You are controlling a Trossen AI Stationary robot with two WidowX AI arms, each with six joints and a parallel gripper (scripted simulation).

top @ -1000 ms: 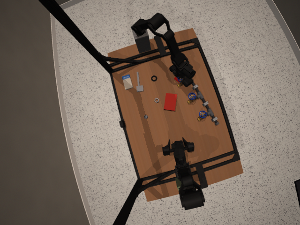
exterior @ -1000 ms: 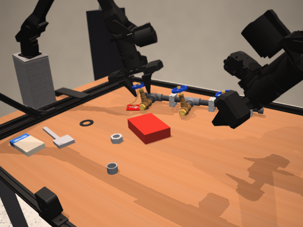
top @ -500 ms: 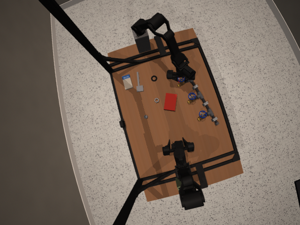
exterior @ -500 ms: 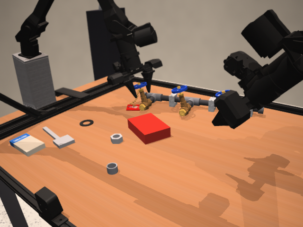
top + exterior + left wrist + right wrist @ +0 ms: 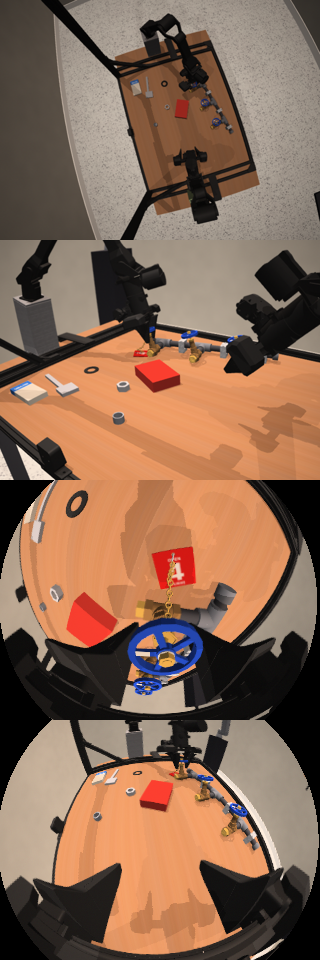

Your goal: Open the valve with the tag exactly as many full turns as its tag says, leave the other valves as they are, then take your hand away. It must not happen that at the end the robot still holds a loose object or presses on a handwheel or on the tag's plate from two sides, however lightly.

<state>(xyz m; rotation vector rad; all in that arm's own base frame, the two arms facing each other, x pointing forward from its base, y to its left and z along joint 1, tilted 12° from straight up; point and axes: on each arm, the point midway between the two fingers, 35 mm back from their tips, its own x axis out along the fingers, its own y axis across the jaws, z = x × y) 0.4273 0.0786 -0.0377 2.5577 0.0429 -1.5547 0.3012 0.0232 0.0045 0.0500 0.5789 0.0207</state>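
My left hand is 9 cm above the red tag, 4 cm to the right of it and 1 cm past it. Also, from my left hand: box: 38 cm behind, 12 cm to the left, 8 cm below; red block: 12 cm to the right, 11 cm behind, 8 cm below; grey t-shaped piece: 30 cm behind, 9 cm below, 8 cm to the left.
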